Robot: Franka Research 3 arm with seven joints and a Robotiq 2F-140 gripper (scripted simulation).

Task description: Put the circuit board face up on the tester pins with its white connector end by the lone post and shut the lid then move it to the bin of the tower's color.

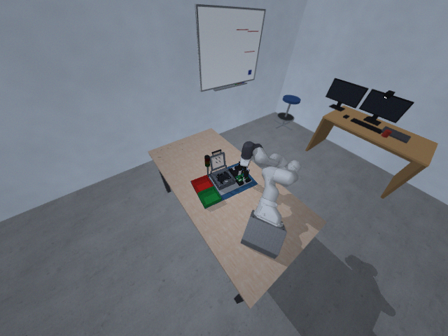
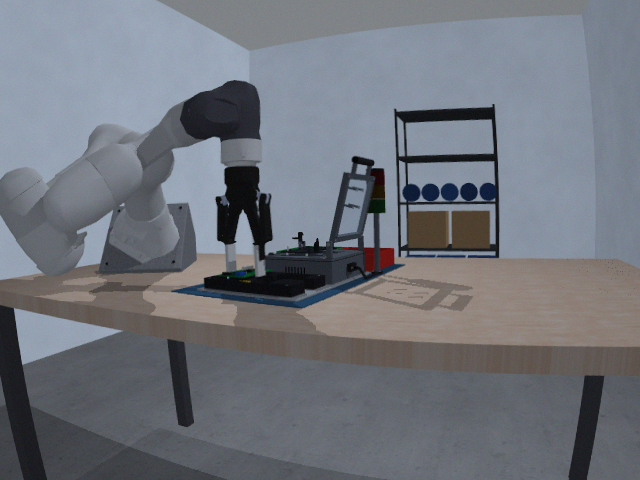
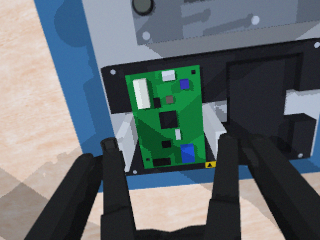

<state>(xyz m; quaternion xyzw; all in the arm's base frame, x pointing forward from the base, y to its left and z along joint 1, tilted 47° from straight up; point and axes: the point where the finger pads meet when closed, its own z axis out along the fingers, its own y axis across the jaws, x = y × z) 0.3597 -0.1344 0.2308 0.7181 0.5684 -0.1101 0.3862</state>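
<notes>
Now: hand 12 cm short of the tester plate, 14 cm to the right of it and 1 cm below it. From my hand the other things lie so: green circuit board: 2 cm below; tester lid: 23 cm ahead, 9 cm to the left, 13 cm above; black latch hook: 8 cm ahead, 21 cm to the left, 3 cm above.
</notes>
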